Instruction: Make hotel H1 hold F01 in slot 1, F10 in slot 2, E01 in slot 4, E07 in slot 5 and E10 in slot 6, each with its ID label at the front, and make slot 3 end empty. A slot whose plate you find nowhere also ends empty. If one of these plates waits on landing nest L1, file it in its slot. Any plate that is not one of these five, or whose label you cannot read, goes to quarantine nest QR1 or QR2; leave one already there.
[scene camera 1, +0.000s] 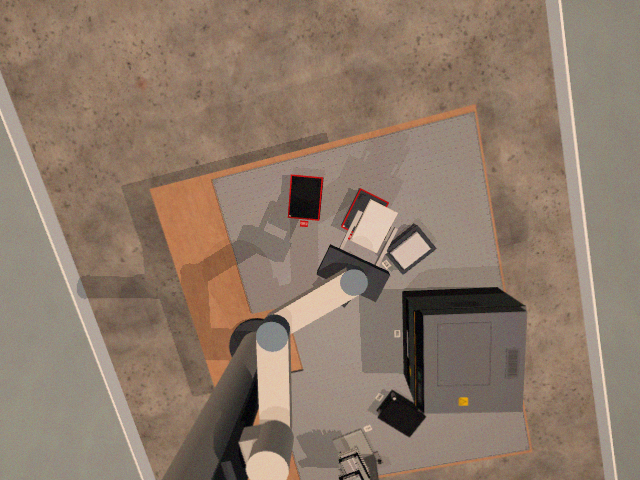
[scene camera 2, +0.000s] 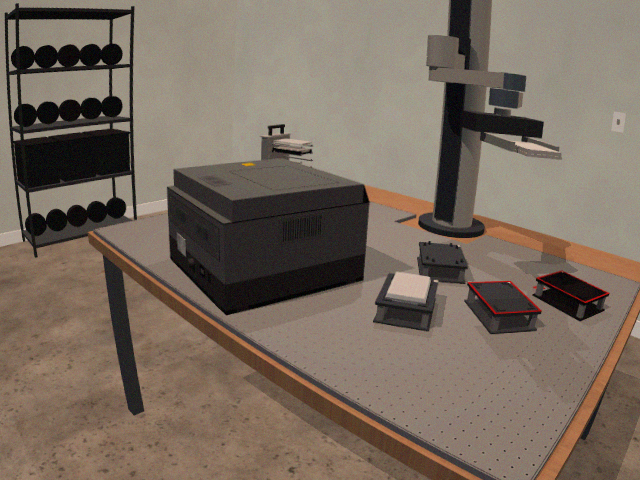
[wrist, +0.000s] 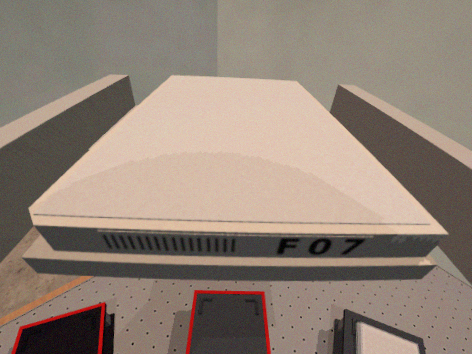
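My gripper (scene camera 1: 377, 220) (scene camera 2: 546, 150) (wrist: 234, 99) is shut on a white plate (scene camera 1: 374, 227) (scene camera 2: 535, 148) (wrist: 235, 185) whose front label reads F07. The plate is level, high above the table. One red-rimmed quarantine nest (scene camera 1: 363, 200) (scene camera 2: 504, 297) (wrist: 230, 327) shows bare in the middle below it, partly covered from above. The other quarantine nest (scene camera 1: 305, 197) (scene camera 2: 572, 286) (wrist: 65, 332) is also bare. Their red tags are unreadable. A white plate (scene camera 1: 412, 250) (scene camera 2: 408, 286) (wrist: 390, 342) rests on the dark landing nest (scene camera 1: 416, 228) (scene camera 2: 405, 305) (wrist: 351, 322). Hotel H1 (scene camera 1: 352, 463) (scene camera 2: 273, 148) is partly visible; its slots cannot be read.
A large dark grey machine (scene camera 1: 465, 351) (scene camera 2: 268, 222) stands beside the nests. A bare dark nest (scene camera 2: 442, 254) stands near the arm's column (scene camera 2: 467, 175). Another dark nest (scene camera 1: 401, 413) is beside the machine. A black shelf rack (scene camera 2: 133, 93) stands far behind.
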